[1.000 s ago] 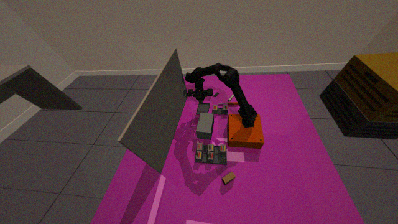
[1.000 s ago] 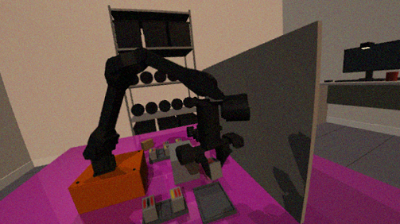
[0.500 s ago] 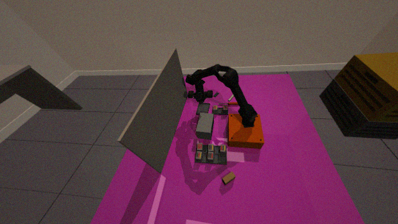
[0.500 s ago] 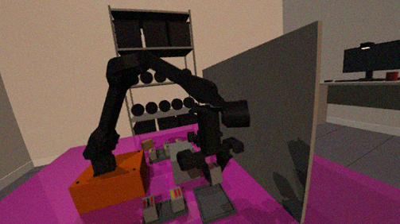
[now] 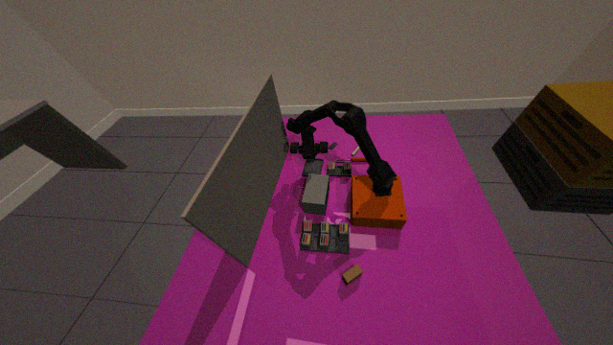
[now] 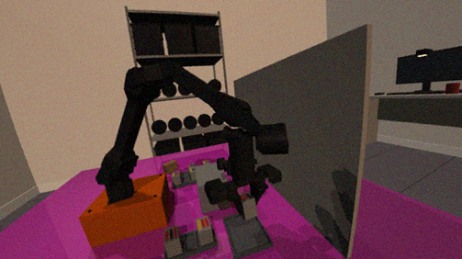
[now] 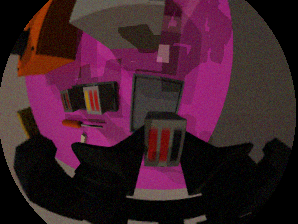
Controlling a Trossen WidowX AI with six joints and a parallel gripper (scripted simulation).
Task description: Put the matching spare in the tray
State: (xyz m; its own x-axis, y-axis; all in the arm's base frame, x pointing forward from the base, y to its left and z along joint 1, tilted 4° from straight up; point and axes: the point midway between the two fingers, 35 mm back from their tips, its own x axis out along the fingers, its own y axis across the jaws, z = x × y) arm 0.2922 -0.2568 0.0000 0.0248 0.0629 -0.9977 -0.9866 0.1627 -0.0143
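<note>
The flat dark tray is 1 cm behind my gripper tip, 1 cm to the left of it and 7 cm below it. Round my gripper tip: mounted unit 1 cm behind, 22 cm to the left, 2 cm below; panel 22 cm ahead, 15 cm to the left, 15 cm above; tan block 10 cm behind, 56 cm to the left, 5 cm below.
</note>
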